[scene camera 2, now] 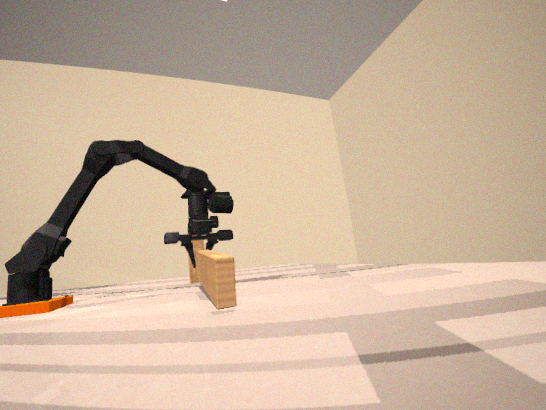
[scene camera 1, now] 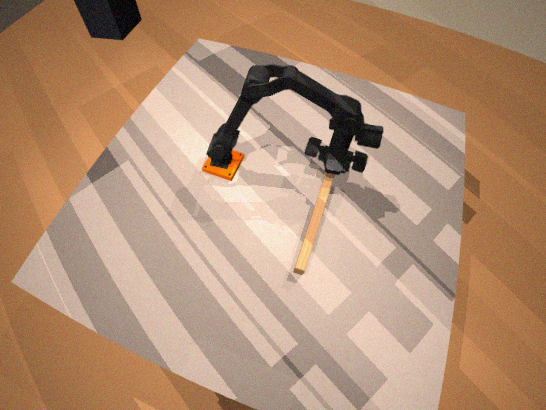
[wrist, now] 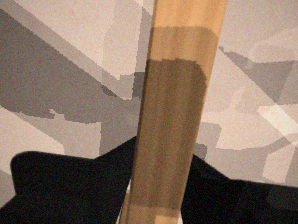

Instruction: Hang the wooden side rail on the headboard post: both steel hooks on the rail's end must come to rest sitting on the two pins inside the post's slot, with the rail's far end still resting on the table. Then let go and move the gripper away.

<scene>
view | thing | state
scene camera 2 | my gripper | -
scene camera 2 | wooden side rail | -
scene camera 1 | my gripper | -
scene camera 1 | wooden side rail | -
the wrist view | my gripper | -
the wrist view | wooden side rail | -
</scene>
